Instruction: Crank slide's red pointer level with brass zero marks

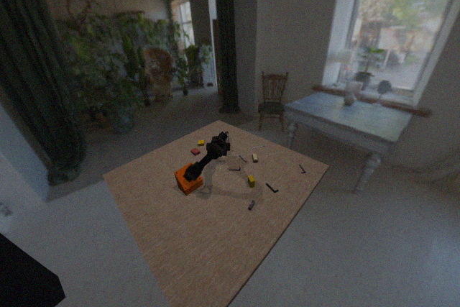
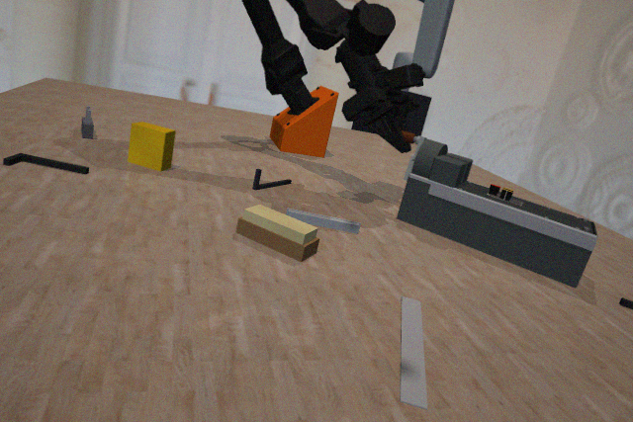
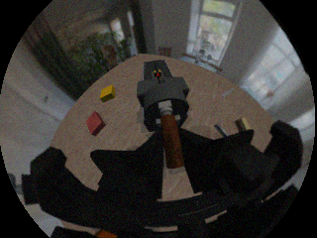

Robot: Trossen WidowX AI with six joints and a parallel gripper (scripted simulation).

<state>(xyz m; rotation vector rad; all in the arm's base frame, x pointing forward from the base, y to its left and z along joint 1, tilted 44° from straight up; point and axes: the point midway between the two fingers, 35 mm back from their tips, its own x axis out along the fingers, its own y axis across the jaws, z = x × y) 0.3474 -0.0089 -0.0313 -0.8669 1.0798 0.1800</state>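
The brown crank handle lies 20 mm behind my gripper tip, 10 mm to the right of it and 20 mm above it. The rest, counted from my gripper tip: red pointer (120 mm ahead, 80 mm to the left, 10 mm below); then red block (70 mm behind, 240 mm to the left, 90 mm below); then grey bar (80 mm ahead, 170 mm to the right, 90 mm below).
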